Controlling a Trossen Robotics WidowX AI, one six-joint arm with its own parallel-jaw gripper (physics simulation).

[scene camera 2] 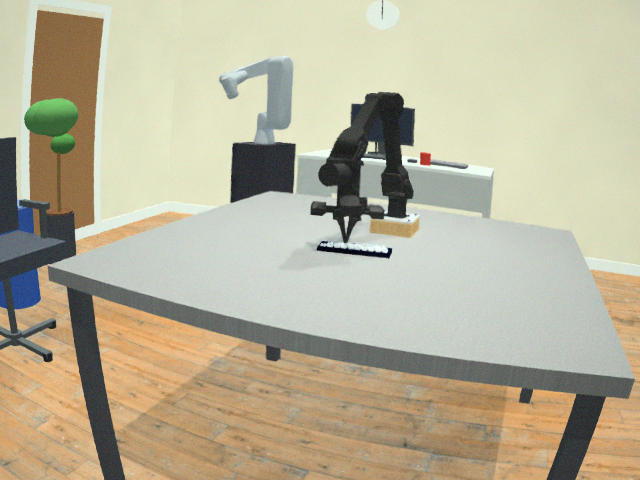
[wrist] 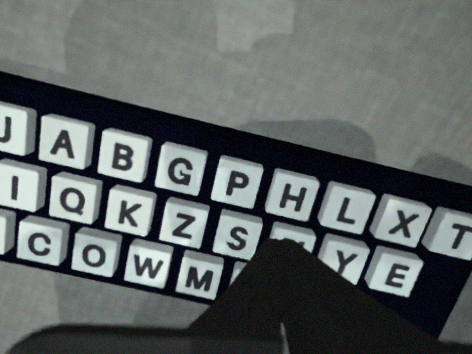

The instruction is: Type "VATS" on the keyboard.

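Pixels of known places: gripper, between the fingertips: [scene camera 2: 345, 242] [wrist: 277, 252]; arm's base, origin of its link: [scene camera 2: 396, 215].
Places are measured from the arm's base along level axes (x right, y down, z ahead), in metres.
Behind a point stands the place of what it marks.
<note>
The keyboard [scene camera 2: 355, 252] @[z 0.329, x -0.039, y 0.042 m] [wrist: 165, 125] @[z 0.324, x -0.048, y 0.037 m] is a dark slab with white letter keys on the table. My gripper [scene camera 2: 345, 240] @[z 0.310, x 0.002, y 0.028 m] [wrist: 277, 252] @[z 0.310, x 0.002, y 0.028 m] is shut and empty, pointing down over the keyboard. In the wrist view its tip covers most of the V key [wrist: 295, 231] @[z 0.318, x 0.004, y 0.032 m], whose upper part shows. I cannot tell whether the tip touches that key. The S key [wrist: 237, 236] @[z 0.306, x -0.010, y 0.032 m] is left of the tip and the Y key [wrist: 345, 255] @[z 0.320, x 0.023, y 0.032 m] is right of it. The A key [wrist: 66, 142] @[z 0.304, x -0.070, y 0.032 m] is in the top row at the left, and the T key [wrist: 452, 234] @[z 0.344, x 0.045, y 0.032 m] is at the right edge.
The grey table [scene camera 2: 439, 310] @[z 0.578, x -0.368, y 0.048 m] extends around the keyboard. The arm's base stands on a wooden block [scene camera 2: 394, 226] @[z 0.062, x -0.023, y 0.020 m] behind the keyboard. Farther back are a white desk [scene camera 2: 439, 180] with a monitor and a red object [scene camera 2: 424, 158], and a pale robot arm [scene camera 2: 279, 93] on a black pedestal [scene camera 2: 263, 172].
</note>
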